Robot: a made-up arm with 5 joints.
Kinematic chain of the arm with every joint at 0, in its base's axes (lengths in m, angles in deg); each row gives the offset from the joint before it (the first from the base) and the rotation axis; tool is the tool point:
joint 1: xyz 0 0 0.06 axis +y
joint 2: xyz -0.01 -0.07 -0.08 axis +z
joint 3: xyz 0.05 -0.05 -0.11 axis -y
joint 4: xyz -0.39 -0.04 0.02 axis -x
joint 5: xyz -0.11 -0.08 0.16 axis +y
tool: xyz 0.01 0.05 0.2
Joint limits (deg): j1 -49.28..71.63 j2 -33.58..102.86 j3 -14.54..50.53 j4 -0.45..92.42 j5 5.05..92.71
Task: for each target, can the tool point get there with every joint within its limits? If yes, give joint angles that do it. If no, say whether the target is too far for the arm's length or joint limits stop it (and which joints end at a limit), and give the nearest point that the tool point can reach.
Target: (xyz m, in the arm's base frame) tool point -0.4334 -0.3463 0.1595
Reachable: yes | joints 49.86 67.40 33.05 68.10 24.14
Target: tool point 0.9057 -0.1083 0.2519
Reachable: no: joint limits stop it (at a limit: joint 2, joint 3, joint 4, joint 5) | nearest point 0.3374 -0.3472 0.1315 | short by 0.628 m
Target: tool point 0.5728 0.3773 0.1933
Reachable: no: joint limits stop it (at a limit: joint 1, joint 2, joint 3, joint 5) | nearest point 0.1476 0.2163 0.3365 | short by 0.477 m
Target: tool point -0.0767 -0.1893 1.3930
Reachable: no: too far | nearest point -0.1283 -0.1186 0.5774 | short by 0.820 m
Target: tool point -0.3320 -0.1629 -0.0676
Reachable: yes | joints 7.34 5.00 30.17 17.14 81.94
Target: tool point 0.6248 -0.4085 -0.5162
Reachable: no: joint limits stop it (at a limit: joint 1, joint 2, joint 3, joint 4, joint 5) | nearest point 0.2661 -0.4002 -0.4472 | short by 0.365 m
